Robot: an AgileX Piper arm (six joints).
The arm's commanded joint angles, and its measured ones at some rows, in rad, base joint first. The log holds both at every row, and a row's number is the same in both.
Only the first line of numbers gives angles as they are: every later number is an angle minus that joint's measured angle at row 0.
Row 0, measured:
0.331, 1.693, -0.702, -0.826, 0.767, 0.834
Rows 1 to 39, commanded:
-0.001, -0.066, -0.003, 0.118, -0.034, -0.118
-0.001, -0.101, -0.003, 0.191, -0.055, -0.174
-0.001, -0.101, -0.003, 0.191, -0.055, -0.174
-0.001, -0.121, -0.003, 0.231, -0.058, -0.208
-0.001, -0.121, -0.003, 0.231, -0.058, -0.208
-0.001, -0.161, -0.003, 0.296, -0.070, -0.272
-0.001, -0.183, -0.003, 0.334, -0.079, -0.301
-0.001, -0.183, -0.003, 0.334, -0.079, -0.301
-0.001, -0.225, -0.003, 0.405, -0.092, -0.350
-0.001, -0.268, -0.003, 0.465, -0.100, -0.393
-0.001, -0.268, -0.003, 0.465, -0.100, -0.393
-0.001, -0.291, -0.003, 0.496, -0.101, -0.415
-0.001, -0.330, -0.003, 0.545, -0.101, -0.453
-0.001, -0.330, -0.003, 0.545, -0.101, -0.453
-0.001, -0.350, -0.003, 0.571, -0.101, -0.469
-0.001, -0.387, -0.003, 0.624, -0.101, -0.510
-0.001, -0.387, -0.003, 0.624, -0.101, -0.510
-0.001, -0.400, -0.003, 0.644, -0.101, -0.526
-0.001, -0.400, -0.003, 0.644, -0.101, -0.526
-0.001, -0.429, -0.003, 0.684, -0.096, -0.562
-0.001, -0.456, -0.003, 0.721, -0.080, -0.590
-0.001, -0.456, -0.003, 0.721, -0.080, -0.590
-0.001, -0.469, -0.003, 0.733, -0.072, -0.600
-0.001, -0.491, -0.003, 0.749, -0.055, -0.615
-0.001, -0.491, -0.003, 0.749, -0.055, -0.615
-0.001, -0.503, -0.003, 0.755, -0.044, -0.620
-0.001, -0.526, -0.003, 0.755, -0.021, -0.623
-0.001, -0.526, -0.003, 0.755, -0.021, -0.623
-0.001, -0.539, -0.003, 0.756, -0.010, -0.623
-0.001, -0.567, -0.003, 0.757, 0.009, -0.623
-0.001, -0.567, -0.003, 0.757, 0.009, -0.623
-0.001, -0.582, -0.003, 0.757, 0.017, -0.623
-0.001, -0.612, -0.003, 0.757, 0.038, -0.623
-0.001, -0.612, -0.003, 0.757, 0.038, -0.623
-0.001, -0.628, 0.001, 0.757, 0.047, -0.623
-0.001, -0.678, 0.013, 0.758, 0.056, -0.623
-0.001, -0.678, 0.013, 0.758, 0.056, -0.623
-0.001, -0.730, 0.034, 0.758, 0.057, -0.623
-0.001, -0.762, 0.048, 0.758, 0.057, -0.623
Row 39, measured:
0.000, -0.690, 0.017, 0.754, 0.039, -0.610
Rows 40 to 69, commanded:
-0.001, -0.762, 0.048, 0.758, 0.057, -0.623
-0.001, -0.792, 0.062, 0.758, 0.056, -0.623
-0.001, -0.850, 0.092, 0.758, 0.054, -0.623
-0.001, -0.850, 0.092, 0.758, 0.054, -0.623
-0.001, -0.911, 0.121, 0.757, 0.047, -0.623
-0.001, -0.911, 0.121, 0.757, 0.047, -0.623
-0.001, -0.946, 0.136, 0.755, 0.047, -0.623
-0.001, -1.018, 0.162, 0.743, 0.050, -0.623
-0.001, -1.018, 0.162, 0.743, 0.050, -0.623
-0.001, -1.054, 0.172, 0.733, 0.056, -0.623
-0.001, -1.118, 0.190, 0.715, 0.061, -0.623
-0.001, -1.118, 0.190, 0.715, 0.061, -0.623
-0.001, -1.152, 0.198, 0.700, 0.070, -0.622
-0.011, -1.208, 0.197, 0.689, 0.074, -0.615
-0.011, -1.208, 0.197, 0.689, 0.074, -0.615
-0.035, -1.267, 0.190, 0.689, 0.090, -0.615
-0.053, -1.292, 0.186, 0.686, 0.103, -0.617
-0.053, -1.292, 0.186, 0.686, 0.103, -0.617
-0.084, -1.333, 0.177, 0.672, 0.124, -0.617
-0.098, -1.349, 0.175, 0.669, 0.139, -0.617
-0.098, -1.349, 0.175, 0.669, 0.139, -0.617
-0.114, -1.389, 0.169, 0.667, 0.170, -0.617
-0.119, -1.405, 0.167, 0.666, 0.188, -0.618
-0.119, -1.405, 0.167, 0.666, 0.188, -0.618
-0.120, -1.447, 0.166, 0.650, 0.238, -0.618
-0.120, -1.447, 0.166, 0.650, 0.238, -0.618
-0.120, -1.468, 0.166, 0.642, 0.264, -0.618
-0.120, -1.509, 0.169, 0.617, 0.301, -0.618
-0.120, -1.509, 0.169, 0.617, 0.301, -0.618
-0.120, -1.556, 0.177, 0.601, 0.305, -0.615
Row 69, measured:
-0.116, -1.496, 0.179, 0.634, 0.278, -0.610
